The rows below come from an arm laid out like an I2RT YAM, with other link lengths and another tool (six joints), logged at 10 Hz.
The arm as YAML. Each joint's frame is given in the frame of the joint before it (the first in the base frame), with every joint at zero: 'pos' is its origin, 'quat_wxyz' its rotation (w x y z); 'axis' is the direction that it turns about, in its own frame. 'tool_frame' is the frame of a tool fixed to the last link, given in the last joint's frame.
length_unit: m
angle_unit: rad
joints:
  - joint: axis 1
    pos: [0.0, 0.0, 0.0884]
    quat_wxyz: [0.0, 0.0, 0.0, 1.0]
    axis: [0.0, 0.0, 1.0]
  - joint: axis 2
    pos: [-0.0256, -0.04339, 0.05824]
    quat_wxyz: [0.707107, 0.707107, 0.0, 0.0]
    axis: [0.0, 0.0, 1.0]
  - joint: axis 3
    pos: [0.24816, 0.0, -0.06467]
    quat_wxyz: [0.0, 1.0, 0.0, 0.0]
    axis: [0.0, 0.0, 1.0]
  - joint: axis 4
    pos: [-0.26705, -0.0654, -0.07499]
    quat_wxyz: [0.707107, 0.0, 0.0, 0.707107]
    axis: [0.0, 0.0, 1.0]
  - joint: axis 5
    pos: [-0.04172, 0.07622, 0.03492]
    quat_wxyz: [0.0, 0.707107, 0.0, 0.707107]
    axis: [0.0, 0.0, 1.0]
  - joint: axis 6
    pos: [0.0, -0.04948, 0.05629]
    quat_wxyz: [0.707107, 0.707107, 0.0, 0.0]
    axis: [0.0, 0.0, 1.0]
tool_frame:
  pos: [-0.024, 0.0, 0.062]
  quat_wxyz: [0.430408, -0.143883, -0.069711, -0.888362]
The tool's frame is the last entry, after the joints.
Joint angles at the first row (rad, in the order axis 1, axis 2, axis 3, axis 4, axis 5, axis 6):
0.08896, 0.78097, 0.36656, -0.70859, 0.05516, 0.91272
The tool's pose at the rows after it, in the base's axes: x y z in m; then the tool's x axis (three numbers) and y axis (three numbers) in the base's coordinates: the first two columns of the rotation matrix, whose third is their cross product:
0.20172 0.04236 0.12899 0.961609 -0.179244 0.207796 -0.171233 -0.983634 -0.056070
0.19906 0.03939 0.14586 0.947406 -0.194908 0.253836 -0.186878 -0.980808 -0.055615
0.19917 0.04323 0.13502 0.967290 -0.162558 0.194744 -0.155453 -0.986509 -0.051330
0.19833 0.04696 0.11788 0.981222 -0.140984 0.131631 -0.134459 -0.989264 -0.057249
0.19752 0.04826 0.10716 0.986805 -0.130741 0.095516 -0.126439 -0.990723 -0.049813
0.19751 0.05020 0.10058 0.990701 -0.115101 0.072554 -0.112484 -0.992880 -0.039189
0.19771 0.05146 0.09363 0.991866 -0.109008 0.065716 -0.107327 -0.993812 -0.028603
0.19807 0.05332 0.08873 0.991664 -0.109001 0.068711 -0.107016 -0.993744 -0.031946
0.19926 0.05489 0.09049 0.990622 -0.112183 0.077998 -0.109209 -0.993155 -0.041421
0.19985 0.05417 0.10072 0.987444 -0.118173 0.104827 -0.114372 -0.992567 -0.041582
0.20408 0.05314 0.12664 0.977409 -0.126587 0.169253 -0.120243 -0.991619 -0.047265
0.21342 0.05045 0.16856 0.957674 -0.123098 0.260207 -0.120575 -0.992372 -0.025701
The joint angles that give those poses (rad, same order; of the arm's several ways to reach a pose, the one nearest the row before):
0.09206, 0.67092, 0.38958, -0.76226, 0.08573, 0.92498
0.09054, 0.60307, 0.41565, -0.81145, 0.10583, 0.93269
0.09200, 0.66838, 0.41571, -0.80383, 0.07839, 0.90972
0.09353, 0.73770, 0.39436, -0.77320, 0.04916, 0.89893
0.09815, 0.78376, 0.38200, -0.75170, 0.04600, 0.89435
0.10887, 0.82211, 0.37891, -0.73483, 0.04908, 0.88820
0.12118, 0.84675, 0.36516, -0.70568, 0.05981, 0.89121
0.13191, 0.85752, 0.34982, -0.67652, 0.06139, 0.90194
0.13804, 0.85295, 0.35126, -0.67183, 0.05830, 0.91267
0.13958, 0.81169, 0.36648, -0.70246, 0.06742, 0.91728
0.13960, 0.74583, 0.41844, -0.75611, 0.08125, 0.92038
0.14110, 0.71339, 0.53040, -0.81434, 0.12252, 0.90204

